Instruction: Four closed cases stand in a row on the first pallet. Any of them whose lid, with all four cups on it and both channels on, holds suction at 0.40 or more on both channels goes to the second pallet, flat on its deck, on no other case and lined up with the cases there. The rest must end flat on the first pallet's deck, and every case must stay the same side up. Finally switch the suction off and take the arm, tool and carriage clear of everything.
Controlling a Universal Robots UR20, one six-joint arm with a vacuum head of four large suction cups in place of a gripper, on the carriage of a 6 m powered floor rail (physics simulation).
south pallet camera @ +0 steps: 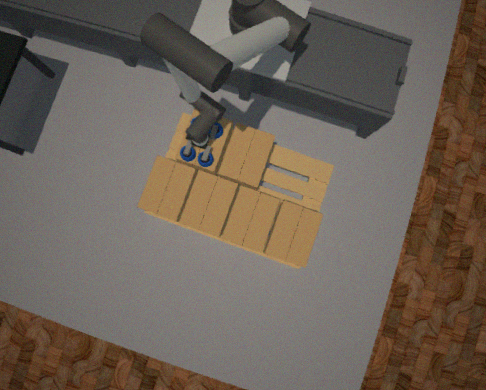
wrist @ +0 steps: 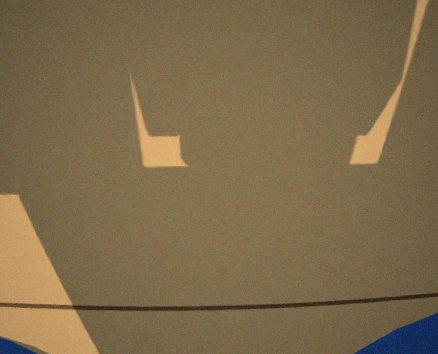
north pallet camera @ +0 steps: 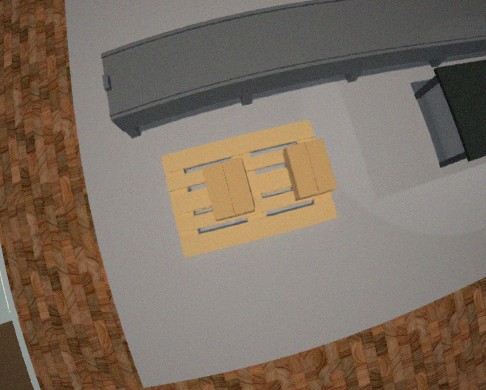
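Observation:
In the south view my vacuum head stands with its blue cups on the lid of a case at the back left of the second pallet. The case looks flat and level with its neighbour, with a thin dark line between them. In the wrist view the lid fills the picture, close up, crossed by a dark seam, with blue cup edges in the lower corners. In the north view two cases lie apart on the first pallet. What is under the held case is hidden.
Several cases form a tight front row on the second pallet. The rail runs behind both pallets, with the carriage and arm behind the second. A dark table stands between the pallets.

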